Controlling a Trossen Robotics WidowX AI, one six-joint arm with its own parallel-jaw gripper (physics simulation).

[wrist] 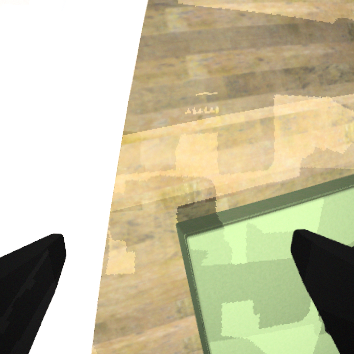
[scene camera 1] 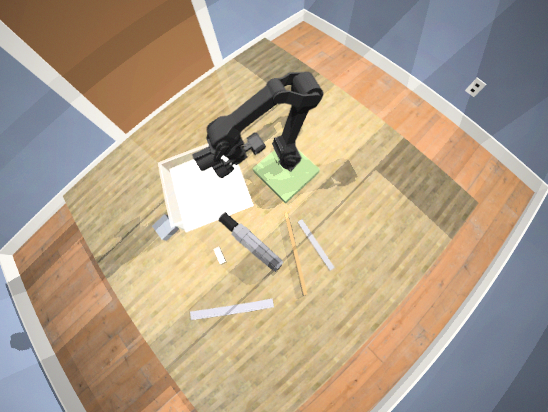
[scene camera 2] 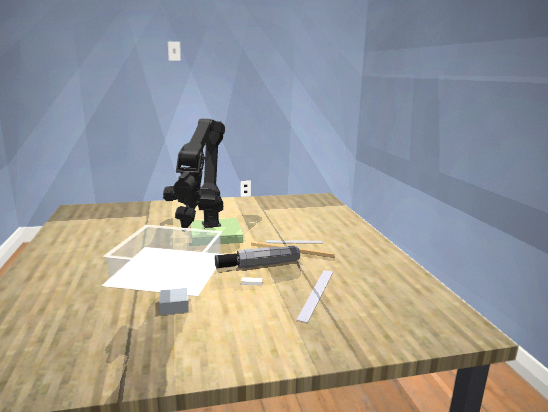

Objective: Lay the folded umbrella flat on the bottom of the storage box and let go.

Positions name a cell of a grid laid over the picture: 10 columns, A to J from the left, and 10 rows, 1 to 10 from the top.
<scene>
my gripper: wrist F7; scene camera 1 E4; scene camera 2 D6
storage box: wrist B2; scene camera 1 D5; scene camera 2 C7
folded umbrella: scene camera 1 E6; scene camera 2 E7; not seen in the wrist view (out of frame)
</scene>
